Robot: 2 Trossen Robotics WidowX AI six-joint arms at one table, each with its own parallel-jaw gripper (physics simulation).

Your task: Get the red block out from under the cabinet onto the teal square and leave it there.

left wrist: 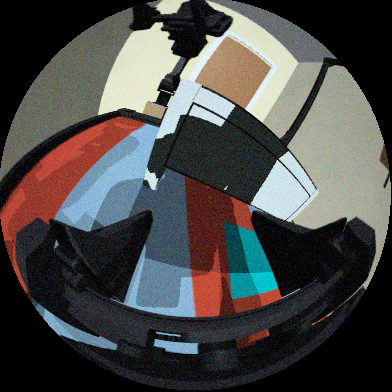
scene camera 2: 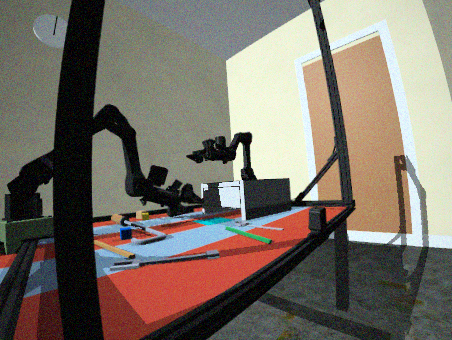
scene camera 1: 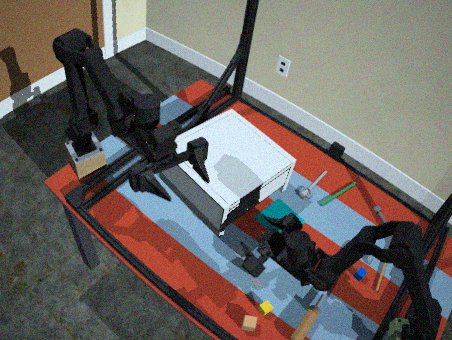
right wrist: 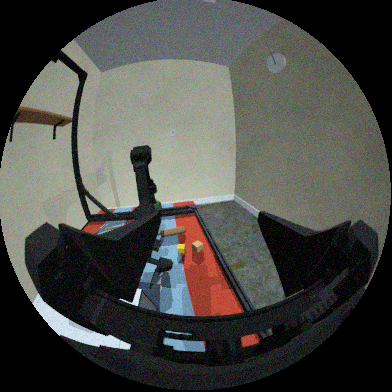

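Seen in the pictures: left gripper, fingertip midpoint: (left wrist: 202, 216) (scene camera 2: 198, 206) (scene camera 1: 252, 229); right gripper, fingertip midpoint: (scene camera 2: 189, 154) (scene camera 1: 190, 190) (right wrist: 210, 217); left arm's base, link origin: (scene camera 2: 23, 218) (scene camera 1: 412, 336); right arm's base, link origin: (left wrist: 160, 104) (scene camera 1: 84, 146).
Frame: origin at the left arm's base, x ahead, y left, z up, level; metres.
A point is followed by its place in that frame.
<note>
The white cabinet (scene camera 1: 250, 145) @(x 0.531, y -0.456, z 0.071 m) (scene camera 2: 267, 196) @(x 0.491, y -0.512, z 0.005 m) (left wrist: 295, 192) @(x 0.433, y -0.390, z 0.034 m) stands on the striped table, its front partly in dark shadow. The teal square (scene camera 1: 280, 206) @(x 0.402, y -0.375, z -0.064 m) (scene camera 2: 212, 221) @(x 0.382, y -0.332, z -0.064 m) (left wrist: 257, 283) @(x 0.367, y -0.300, z -0.064 m) lies flat in front of it, partly hidden by the left arm in scene camera 1. The red block does not show; the space under the cabinet is too dark to make out. My left gripper (scene camera 1: 255, 232) @(x 0.470, y -0.241, z -0.023 m) (left wrist: 202, 216) @(x 0.470, y -0.241, z -0.023 m) is open and empty, low over the table beside the teal square, facing the cabinet front. My right gripper (scene camera 1: 188, 190) @(x 0.623, y -0.127, z 0.223 m) (right wrist: 210, 217) @(x 0.623, y -0.127, z 0.223 m) is open and empty, above the cabinet's grey side.
A yellow block (scene camera 1: 265, 307) @(x 0.395, y -0.031, z -0.040 m) (right wrist: 181, 248) @(x 0.406, y -0.039, z -0.042 m), a beige block (scene camera 1: 249, 323) @(x 0.426, y 0.023, z -0.034 m) (right wrist: 197, 246) @(x 0.439, y 0.008, z -0.037 m) and a wooden-handled tool (scene camera 1: 305, 322) @(x 0.290, y -0.008, z -0.032 m) lie near the front edge. A blue block (scene camera 1: 360, 273) @(x 0.146, y -0.187, z -0.040 m) (scene camera 2: 125, 233) @(x 0.132, y -0.201, z -0.049 m), a green stick (scene camera 1: 338, 193) @(x 0.221, y -0.477, z -0.058 m) (scene camera 2: 248, 235) @(x 0.203, y -0.491, z -0.061 m) and a wrench (scene camera 2: 165, 261) @(x 0.034, y -0.389, z -0.061 m) lie farther back.
</note>
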